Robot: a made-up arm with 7 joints. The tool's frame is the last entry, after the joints.
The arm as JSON. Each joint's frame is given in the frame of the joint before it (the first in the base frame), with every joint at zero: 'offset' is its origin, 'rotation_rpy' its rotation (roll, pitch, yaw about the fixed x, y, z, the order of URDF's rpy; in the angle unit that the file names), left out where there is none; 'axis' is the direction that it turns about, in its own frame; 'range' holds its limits. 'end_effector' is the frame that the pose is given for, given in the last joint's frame.
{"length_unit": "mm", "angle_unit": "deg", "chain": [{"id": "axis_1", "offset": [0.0, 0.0, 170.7], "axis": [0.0, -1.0, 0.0], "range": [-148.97, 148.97]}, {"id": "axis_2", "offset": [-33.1, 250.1, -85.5], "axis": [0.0, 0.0, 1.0], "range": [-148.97, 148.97]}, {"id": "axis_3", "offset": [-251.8, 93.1, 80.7], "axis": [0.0, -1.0, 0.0], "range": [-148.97, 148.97]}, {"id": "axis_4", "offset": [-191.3, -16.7, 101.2], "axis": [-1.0, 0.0, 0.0], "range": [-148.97, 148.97]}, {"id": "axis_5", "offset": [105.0, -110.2, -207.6], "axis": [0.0, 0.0, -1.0], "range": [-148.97, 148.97]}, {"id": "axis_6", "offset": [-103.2, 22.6, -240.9], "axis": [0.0, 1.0, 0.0], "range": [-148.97, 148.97]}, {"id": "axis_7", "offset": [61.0, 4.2, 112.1], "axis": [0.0, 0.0, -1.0], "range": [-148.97, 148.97]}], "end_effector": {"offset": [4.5, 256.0, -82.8]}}
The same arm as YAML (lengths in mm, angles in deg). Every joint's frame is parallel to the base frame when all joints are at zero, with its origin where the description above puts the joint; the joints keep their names.
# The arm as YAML. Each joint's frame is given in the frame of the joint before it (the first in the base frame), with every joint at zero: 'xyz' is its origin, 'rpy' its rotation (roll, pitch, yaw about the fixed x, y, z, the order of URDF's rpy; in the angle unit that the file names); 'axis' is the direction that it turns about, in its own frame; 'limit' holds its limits. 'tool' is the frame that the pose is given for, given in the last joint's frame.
units:
  length: mm
  angle: deg
joints:
  - name: axis_1
    type: revolute
    origin:
      xyz: [0.0, 0.0, 170.7]
      rpy: [0.0, 0.0, 0.0]
    axis: [0.0, -1.0, 0.0]
    limit:
      lower: -148.97
      upper: 148.97
  - name: axis_2
    type: revolute
    origin:
      xyz: [-33.1, 250.1, -85.5]
      rpy: [0.0, 0.0, 0.0]
    axis: [0.0, 0.0, 1.0]
    limit:
      lower: -148.97
      upper: 148.97
  - name: axis_3
    type: revolute
    origin:
      xyz: [-251.8, 93.1, 80.7]
      rpy: [0.0, 0.0, 0.0]
    axis: [0.0, -1.0, 0.0]
    limit:
      lower: -148.97
      upper: 148.97
  - name: axis_4
    type: revolute
    origin:
      xyz: [-191.3, -16.7, 101.2]
      rpy: [0.0, 0.0, 0.0]
    axis: [-1.0, 0.0, 0.0]
    limit:
      lower: -148.97
      upper: 148.97
  - name: axis_5
    type: revolute
    origin:
      xyz: [105.0, -110.2, -207.6]
      rpy: [0.0, 0.0, 0.0]
    axis: [0.0, 0.0, -1.0]
    limit:
      lower: -148.97
      upper: 148.97
  - name: axis_6
    type: revolute
    origin:
      xyz: [-103.2, 22.6, -240.9]
      rpy: [0.0, 0.0, 0.0]
    axis: [0.0, 1.0, 0.0]
    limit:
      lower: -148.97
      upper: 148.97
  - name: axis_7
    type: revolute
    origin:
      xyz: [61.0, 4.2, 112.1]
      rpy: [0.0, 0.0, 0.0]
    axis: [0.0, 0.0, -1.0]
    limit:
      lower: -148.97
      upper: 148.97
tool:
  origin:
    xyz: [4.5, 256.0, -82.8]
    rpy: [0.0, 0.0, 0.0]

